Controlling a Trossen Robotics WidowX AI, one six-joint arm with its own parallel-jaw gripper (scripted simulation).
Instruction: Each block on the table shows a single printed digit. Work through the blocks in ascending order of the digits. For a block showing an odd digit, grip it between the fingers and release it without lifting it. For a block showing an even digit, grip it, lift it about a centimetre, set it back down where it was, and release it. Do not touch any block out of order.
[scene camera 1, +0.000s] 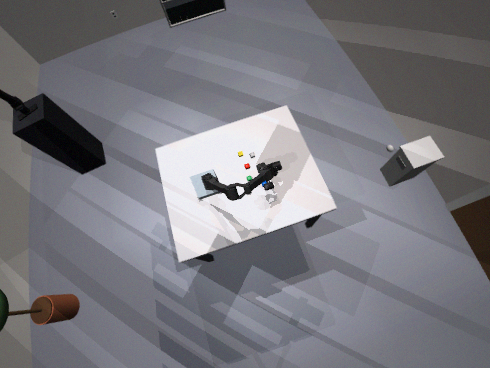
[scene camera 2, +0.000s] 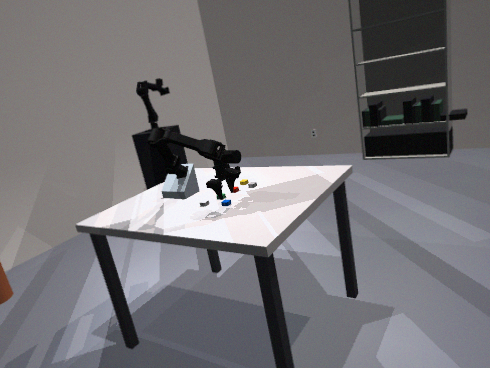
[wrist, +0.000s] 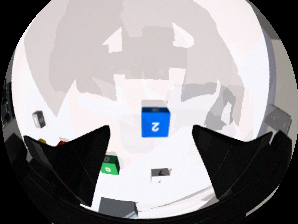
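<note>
Gripper (wrist: 152, 130) open, holding nothing. Blue block (wrist: 155, 122) also there.
</note>
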